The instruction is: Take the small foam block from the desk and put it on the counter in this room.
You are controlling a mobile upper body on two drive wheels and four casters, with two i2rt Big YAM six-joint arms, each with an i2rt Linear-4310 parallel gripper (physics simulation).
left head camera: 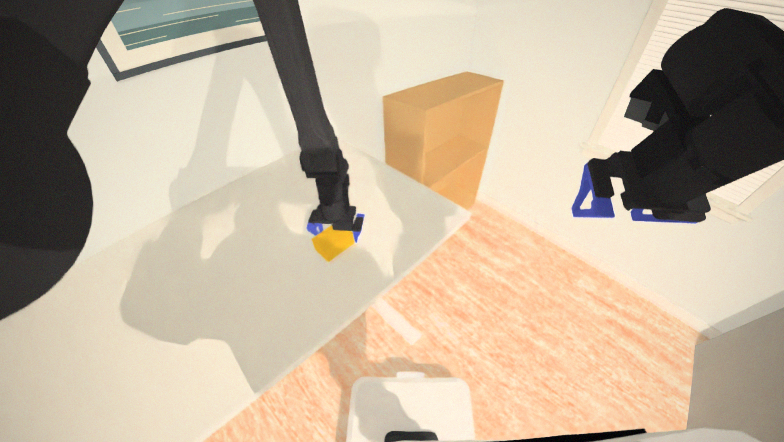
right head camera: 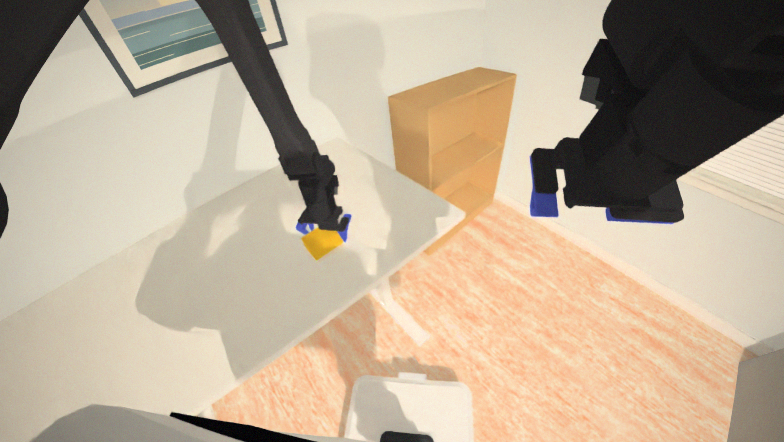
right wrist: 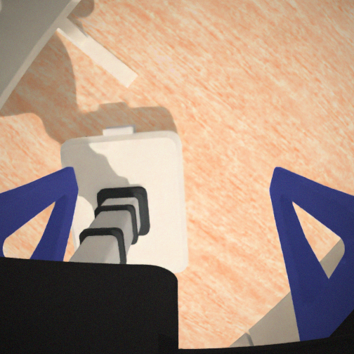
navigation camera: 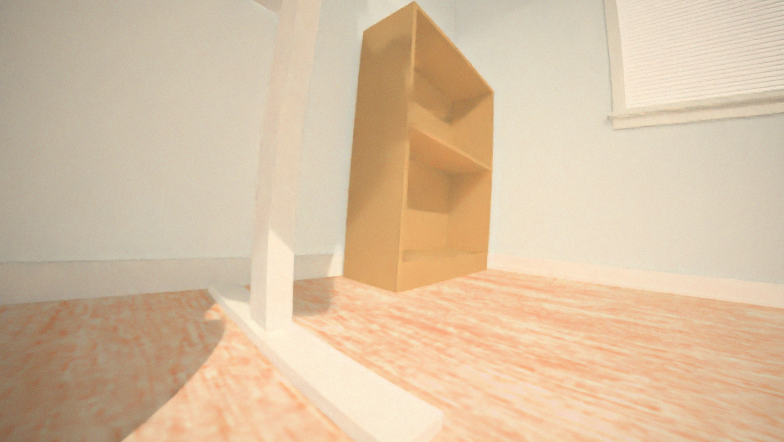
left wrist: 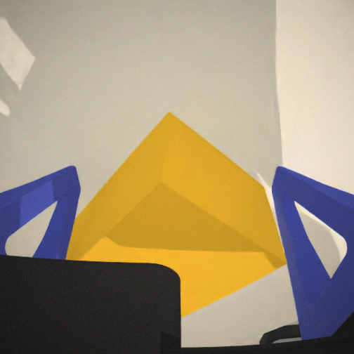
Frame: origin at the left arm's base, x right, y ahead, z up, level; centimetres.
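Where they show: left gripper, fingertip midpoint: (left head camera: 339, 240) (right head camera: 329, 239); right gripper, fingertip midpoint: (left head camera: 603, 214) (right head camera: 569, 213).
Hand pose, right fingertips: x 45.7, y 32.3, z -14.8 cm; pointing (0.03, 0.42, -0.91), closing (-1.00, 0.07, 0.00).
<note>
Each offset is from my right fingertips to the top centre of the thing. "spot": to the spot under its first point. Level surfaces: height alone.
The yellow foam block @[dy +19.2, dx -46.2, dz -26.7 cm] (left head camera: 332, 244) (right head camera: 321, 245) (left wrist: 200, 215) sits on the pale desk @[dz -31.2 cm] (left head camera: 296, 307) (right head camera: 285, 296), turned with a corner pointing up in the left wrist view. My left gripper (left head camera: 336, 229) (right head camera: 323, 229) (left wrist: 175, 177) is open over the block, with one blue finger on either side of it. Part of the block is hidden behind the black gripper body in the left wrist view. My right gripper (left head camera: 620, 213) (right head camera: 581, 213) (right wrist: 173, 177) is open and empty, away from the desk to the right. A counter cannot be made out for certain.
A wooden bookshelf (left head camera: 403, 131) (right head camera: 409, 131) (navigation camera: 378, 164) stands behind the desk's far corner. The desk's white leg @[spot: dy +45.7, dx -41.5, dz -113.5 cm] (navigation camera: 274, 274) and foot (navigation camera: 356, 378) stand on the floor. A grey-brown surface (left head camera: 738, 378) (right head camera: 760, 400) shows at the lower right. My white base (left head camera: 439, 400) (right wrist: 160, 200) is below.
</note>
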